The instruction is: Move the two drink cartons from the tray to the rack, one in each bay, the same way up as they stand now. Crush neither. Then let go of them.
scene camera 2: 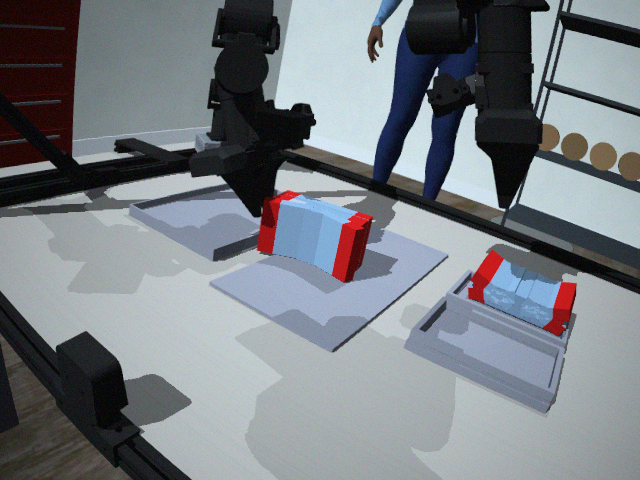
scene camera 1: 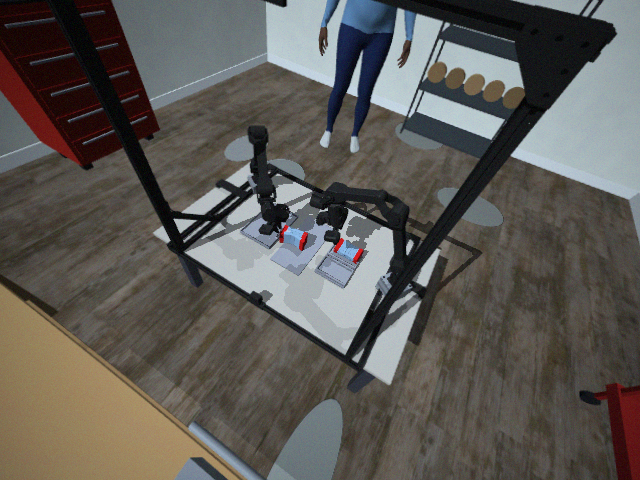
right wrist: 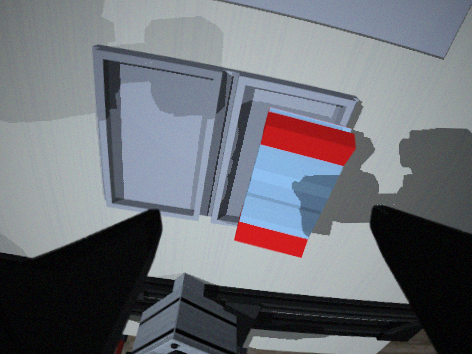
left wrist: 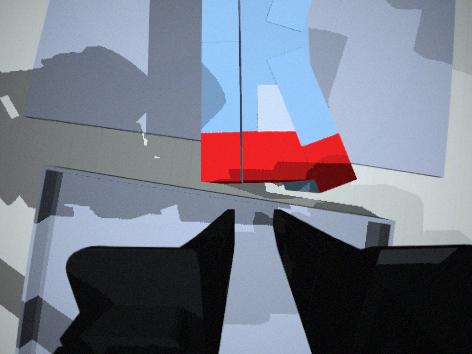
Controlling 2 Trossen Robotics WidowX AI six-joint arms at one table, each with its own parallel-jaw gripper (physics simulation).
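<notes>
One light-blue carton with red ends rests on the flat grey mat, its body bowed. The other carton sits tilted and askew in one rack bay, one red end past the rim. The rack has its other bay bare. The rimmed tray holds no carton. My left gripper is partly open and empty, low by the first carton's red end. My right gripper is wide open and empty, above the rack's carton.
The grey mat lies between tray and rack. A black frame runs around the table, with a black block on its near rail. A person, a red drawer cabinet and a shelf unit stand beyond the table.
</notes>
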